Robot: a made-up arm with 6 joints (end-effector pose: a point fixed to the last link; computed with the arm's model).
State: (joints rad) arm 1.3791 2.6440 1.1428 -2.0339 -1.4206 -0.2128
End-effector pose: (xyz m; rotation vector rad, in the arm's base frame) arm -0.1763 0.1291 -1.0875 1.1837 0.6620 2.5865
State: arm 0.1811 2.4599 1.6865 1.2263 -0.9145 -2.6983
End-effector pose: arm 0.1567 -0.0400 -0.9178 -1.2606 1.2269 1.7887
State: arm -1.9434 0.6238 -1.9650 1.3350 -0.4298 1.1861
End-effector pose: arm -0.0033 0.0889 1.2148 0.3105 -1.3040 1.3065
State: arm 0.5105 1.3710 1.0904 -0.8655 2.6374 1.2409
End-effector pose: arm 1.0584 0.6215 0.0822 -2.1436 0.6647 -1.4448
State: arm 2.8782 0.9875 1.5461 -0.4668 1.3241 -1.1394
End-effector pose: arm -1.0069 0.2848 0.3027 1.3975 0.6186 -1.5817
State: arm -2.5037 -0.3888 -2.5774 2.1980 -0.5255 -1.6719
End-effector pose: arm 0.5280 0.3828 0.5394 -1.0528 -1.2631 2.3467
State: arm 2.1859 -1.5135 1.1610 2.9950 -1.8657 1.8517
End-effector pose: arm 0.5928 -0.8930 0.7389 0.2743 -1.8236 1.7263
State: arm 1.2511 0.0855 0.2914 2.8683 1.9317 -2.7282
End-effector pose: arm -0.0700 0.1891 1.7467 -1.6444 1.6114 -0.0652
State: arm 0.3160 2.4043 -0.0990 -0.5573 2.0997 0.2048
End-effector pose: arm 0.9172 0.3406 -0.9401 -1.3458 1.5862 -0.2524
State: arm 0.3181 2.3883 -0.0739 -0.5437 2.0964 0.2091
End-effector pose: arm 0.9242 0.3463 -0.9316 -1.3383 1.5959 -0.2476
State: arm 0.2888 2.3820 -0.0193 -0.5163 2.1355 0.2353
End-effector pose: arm 0.9165 0.3185 -0.9350 -1.3340 1.6977 -0.2802
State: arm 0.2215 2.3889 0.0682 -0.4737 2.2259 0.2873
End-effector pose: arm 0.8879 0.2536 -0.9502 -1.3340 1.9095 -0.3503
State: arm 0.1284 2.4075 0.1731 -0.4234 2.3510 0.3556
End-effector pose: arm 0.8399 0.1714 -0.9696 -1.3384 2.1938 -0.4250
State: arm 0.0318 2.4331 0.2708 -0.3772 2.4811 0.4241
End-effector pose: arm 0.7836 0.0967 -0.9871 -1.3479 2.4829 -0.4659
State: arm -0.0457 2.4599 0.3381 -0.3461 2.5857 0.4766
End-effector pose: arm 0.7338 0.0447 -1.0015 -1.3610 2.7075 -0.4647
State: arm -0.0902 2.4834 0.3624 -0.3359 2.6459 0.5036
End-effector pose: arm 0.7008 0.0182 -1.0139 1.3445 -2.7673 0.4412
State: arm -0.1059 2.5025 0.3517 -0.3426 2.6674 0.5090
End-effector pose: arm 0.6835 0.0096 -1.0246 1.3273 -2.7426 0.4307
